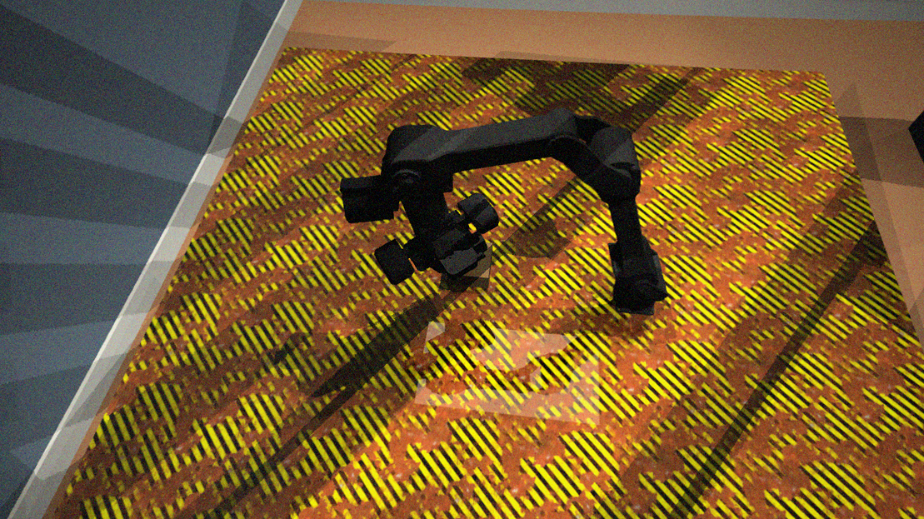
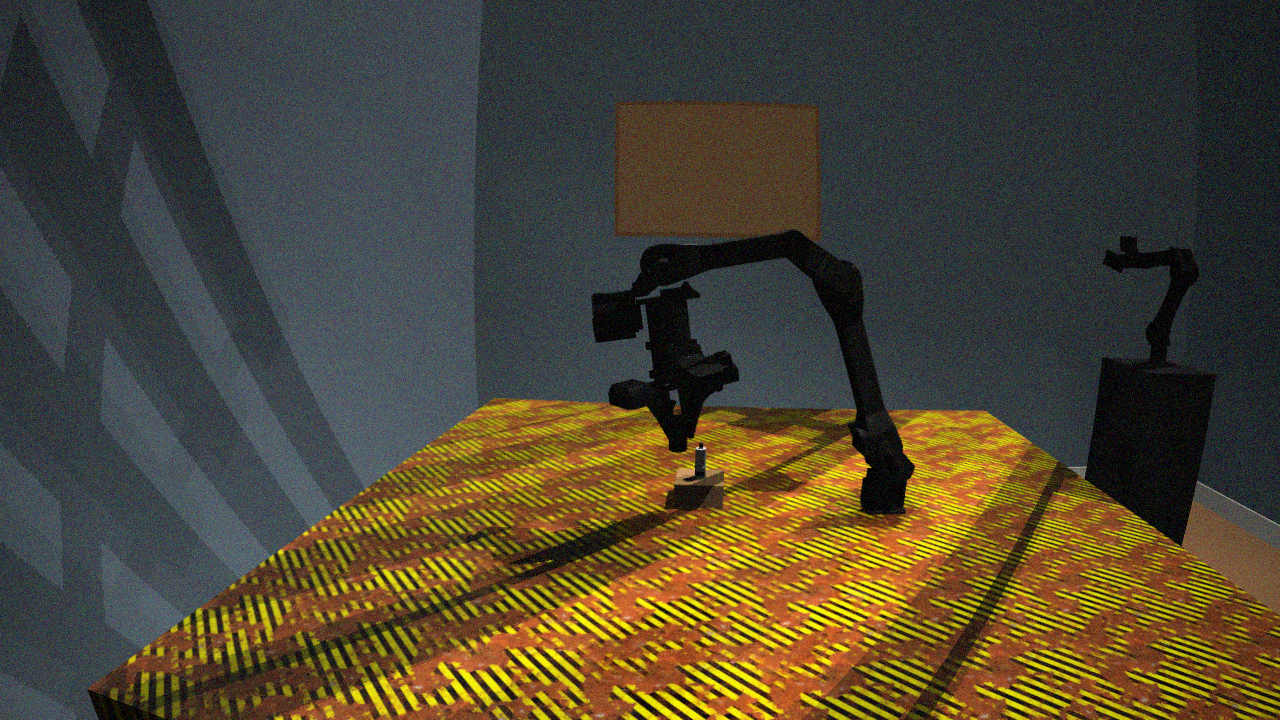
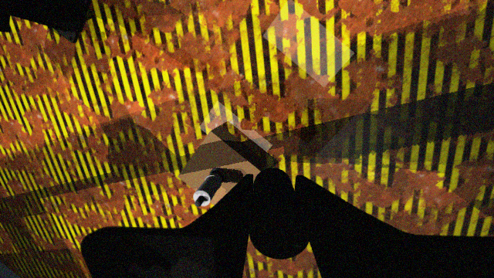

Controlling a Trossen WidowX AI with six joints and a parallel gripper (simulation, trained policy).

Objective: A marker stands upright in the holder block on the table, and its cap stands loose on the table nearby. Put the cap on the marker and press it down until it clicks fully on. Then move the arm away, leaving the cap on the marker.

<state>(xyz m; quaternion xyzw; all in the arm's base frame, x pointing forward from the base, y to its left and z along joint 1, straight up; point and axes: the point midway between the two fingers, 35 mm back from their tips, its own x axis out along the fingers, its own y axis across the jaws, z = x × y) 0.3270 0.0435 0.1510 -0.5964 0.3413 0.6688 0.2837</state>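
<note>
Now: gripper tip 10 cm above the tan holder block, 7 cm to the left of it and 3 cm past it. Also, from my gripper tip: dark marker cap: 1 cm to the right, 1 cm ahead, 1 cm above.
</note>
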